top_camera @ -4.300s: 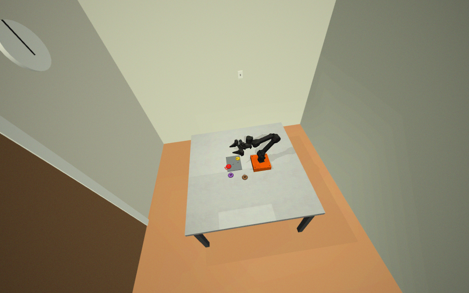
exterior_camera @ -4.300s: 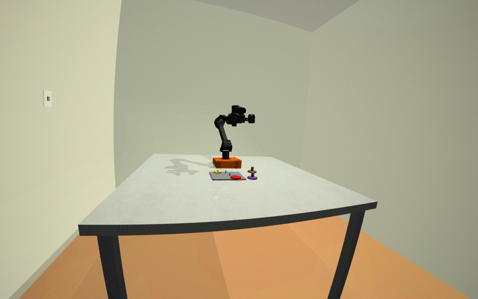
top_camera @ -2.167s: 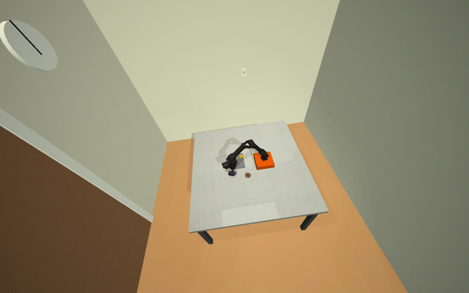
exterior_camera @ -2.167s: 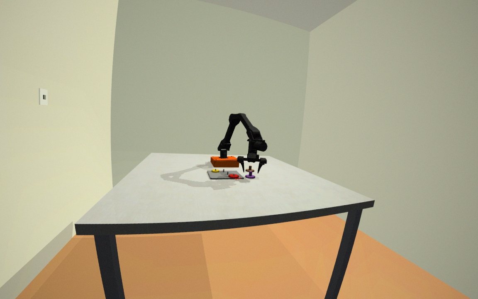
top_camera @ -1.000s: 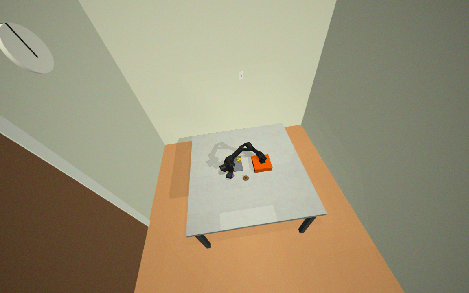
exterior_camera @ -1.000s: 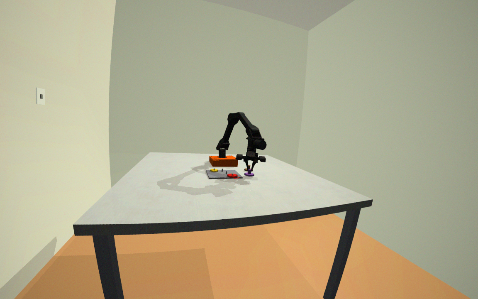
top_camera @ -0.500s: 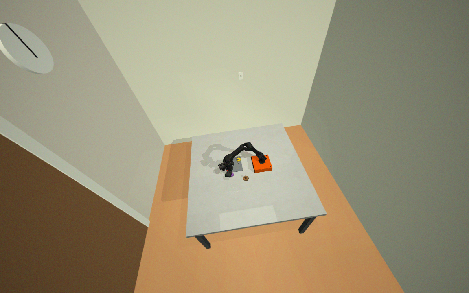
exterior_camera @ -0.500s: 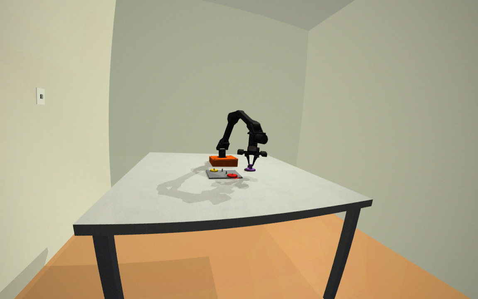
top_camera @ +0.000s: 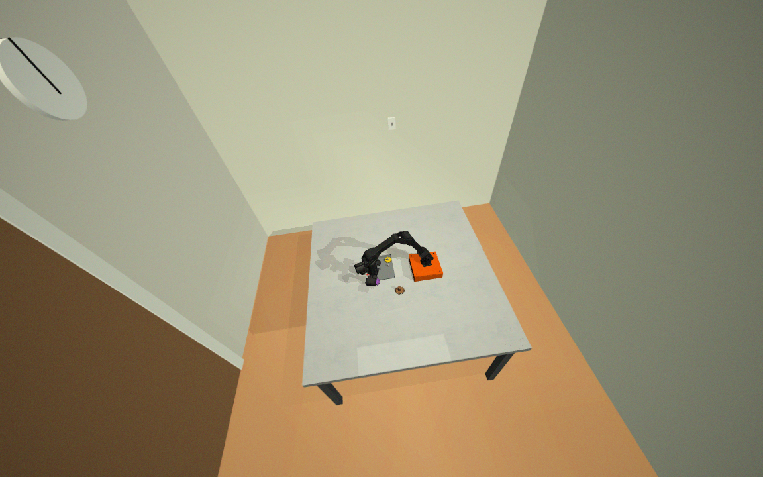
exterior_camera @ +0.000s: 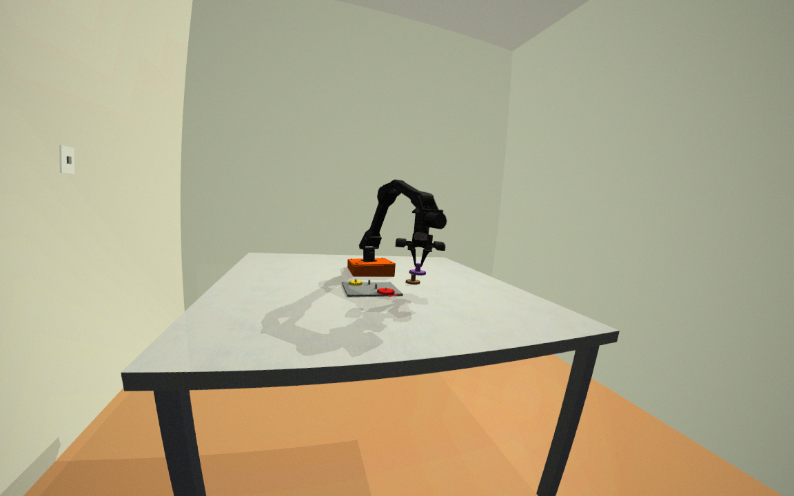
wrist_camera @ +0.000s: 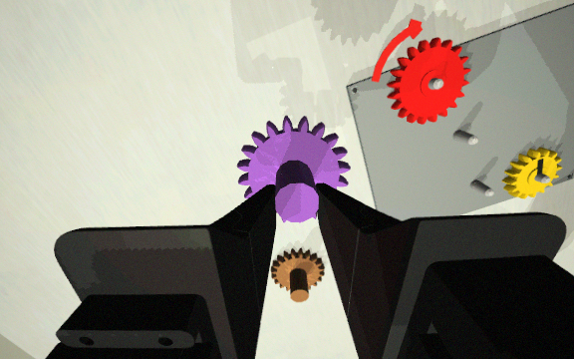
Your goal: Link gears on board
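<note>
Now: the brown gear 15 cm behind my gripper tip, 9 cm below it and 8 cm to the left of it. Also, from my gripper tip: purple gear (1 cm below); red gear (12 cm to the right, 9 cm below, 2 cm behind); red arrow (11 cm to the right, 10 cm below, 2 cm ahead).
</note>
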